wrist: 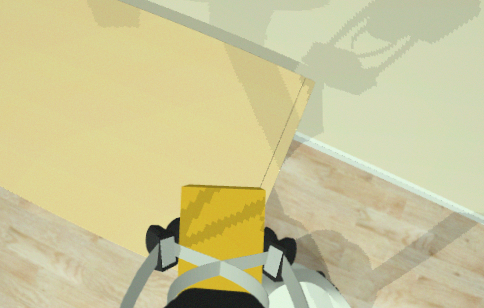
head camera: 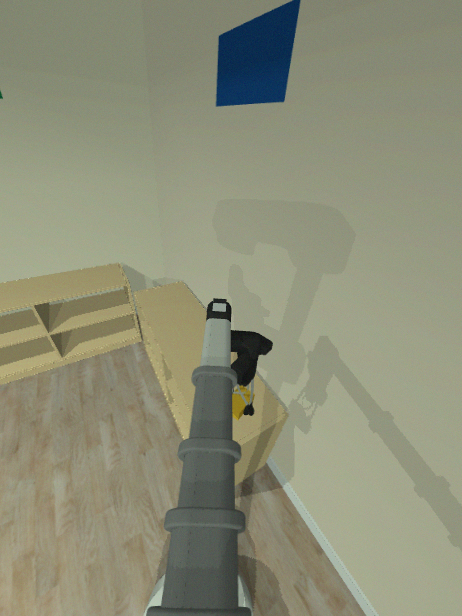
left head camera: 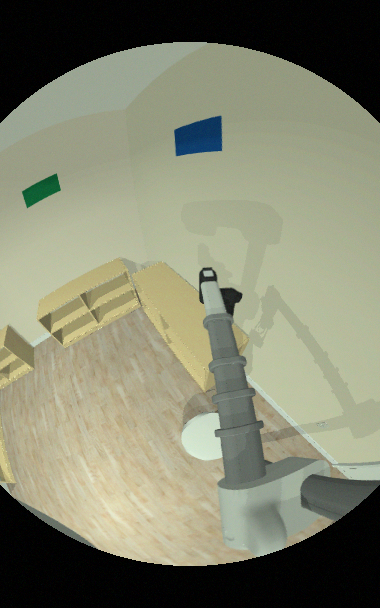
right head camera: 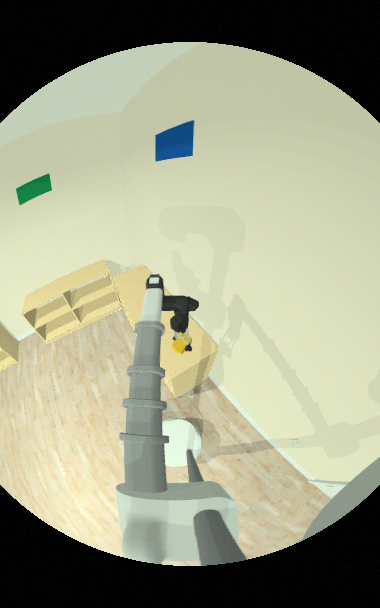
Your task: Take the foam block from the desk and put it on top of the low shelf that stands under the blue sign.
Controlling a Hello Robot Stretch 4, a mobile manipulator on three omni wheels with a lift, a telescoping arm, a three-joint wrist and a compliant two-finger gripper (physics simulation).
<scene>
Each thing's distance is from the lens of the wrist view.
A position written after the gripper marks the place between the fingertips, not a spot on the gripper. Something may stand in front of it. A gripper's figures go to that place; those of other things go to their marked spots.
gripper (wrist: 221, 239): 26 cm
yellow foam block (wrist: 224, 222): 21 cm
</scene>
